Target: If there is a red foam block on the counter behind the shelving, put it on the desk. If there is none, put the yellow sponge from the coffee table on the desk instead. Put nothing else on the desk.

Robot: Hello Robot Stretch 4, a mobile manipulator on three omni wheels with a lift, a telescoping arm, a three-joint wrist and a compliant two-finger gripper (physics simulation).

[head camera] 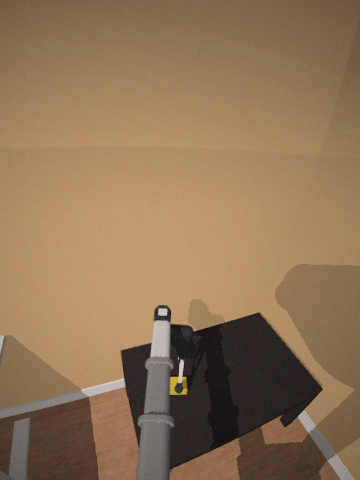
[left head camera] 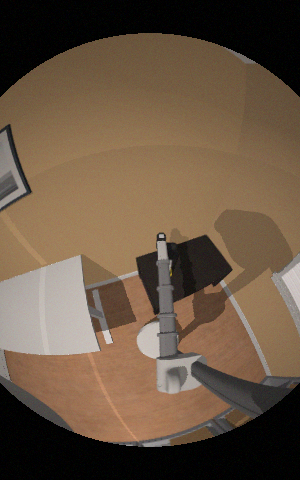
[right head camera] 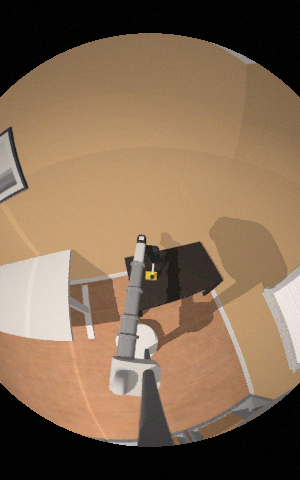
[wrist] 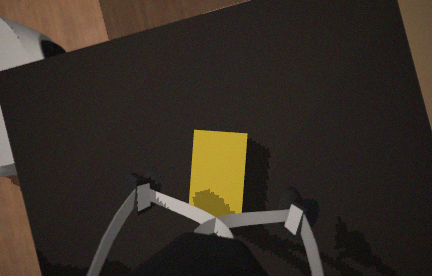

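Seen in the pictures: gripper, fingertip midpoint: (head camera: 178, 376) (right head camera: 152, 271) (wrist: 219, 192); robot's base at its link origin: (left head camera: 156, 338) (right head camera: 137, 340).
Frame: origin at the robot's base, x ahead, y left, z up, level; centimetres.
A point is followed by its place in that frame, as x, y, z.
The yellow sponge (head camera: 173, 382) {62.3, -6.8, 46.7} (left head camera: 171, 273) {59.2, -12.9, 46.6} (right head camera: 148, 275) {60.5, -5.9, 46.7} (wrist: 220, 160) {62.0, -6.2, 46.7} lies flat on the dark coffee table (head camera: 280, 375) {68.0, -62.1, 42.2} (left head camera: 212, 260) {73.1, -60.4, 42.3} (right head camera: 195, 267) {74.4, -52.7, 42.2} (wrist: 325, 90) {74.5, 3.9, 42.2}. My gripper (head camera: 179, 387) (right head camera: 152, 276) {62.5, -8.8, 52.0} (wrist: 219, 192) {62.5, -8.8, 52.0} is open and points down above the table. In the wrist view the sponge's near part shows between the two fingertips, its far part reaches beyond them, and the fingers hide its near end. The height of the tips above it is hard to tell. A white table top (left head camera: 60, 310) {15.5, 70.4, 69.2} (right head camera: 40, 300) {12.4, 73.8, 69.3}, which looks like the desk, stands at the left. No red foam block or counter shows.
My white round base (left head camera: 150, 340) {-0.5, 6.8, 18.7} (right head camera: 145, 340) {2.4, -8.4, 18.7} (wrist: 22, 47) {11.8, 12.4, 18.4} stands beside the coffee table's near side. A tan wall (head camera: 150, 225) {89.3, 6.9, 112.1} rises behind the table. A white slatted object (left head camera: 294, 285) {13.0, -108.1, 90.2} (right head camera: 290, 315) {3.5, -111.6, 89.4} stands at the right. A framed picture (left head camera: 12, 172) {59.9, 79.9, 149.9} (right head camera: 10, 167) {59.5, 80.9, 151.8} hangs at the left.
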